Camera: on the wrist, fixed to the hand. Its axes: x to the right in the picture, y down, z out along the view.
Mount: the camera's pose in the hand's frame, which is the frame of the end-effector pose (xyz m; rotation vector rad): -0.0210 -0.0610 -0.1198 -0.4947 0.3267 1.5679
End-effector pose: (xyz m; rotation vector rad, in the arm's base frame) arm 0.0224 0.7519 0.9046 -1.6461 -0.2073 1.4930
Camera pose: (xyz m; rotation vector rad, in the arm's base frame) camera 0.1465 0.7174 0.9484 1.8570 -0.9133 -1.6088
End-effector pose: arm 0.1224 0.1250 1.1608 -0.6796 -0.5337 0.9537
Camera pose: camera 0.2275 0.0479 1.1219 -1.7538 0.2028 2.1139
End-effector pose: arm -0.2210 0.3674 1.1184 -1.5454 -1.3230 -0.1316
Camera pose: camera -0.2152 0.2555 1.1956 -2.4181 0.4380 0.2953
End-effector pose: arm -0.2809 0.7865 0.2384 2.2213 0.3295 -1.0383
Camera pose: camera -0.2528 0.9120 0.2829 1.4477 -0.8391 0.2557
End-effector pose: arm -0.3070 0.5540 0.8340 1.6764 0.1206 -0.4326
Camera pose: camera -0.3208 0.6838 0.7954 0.9188 -0.7553 0.9748
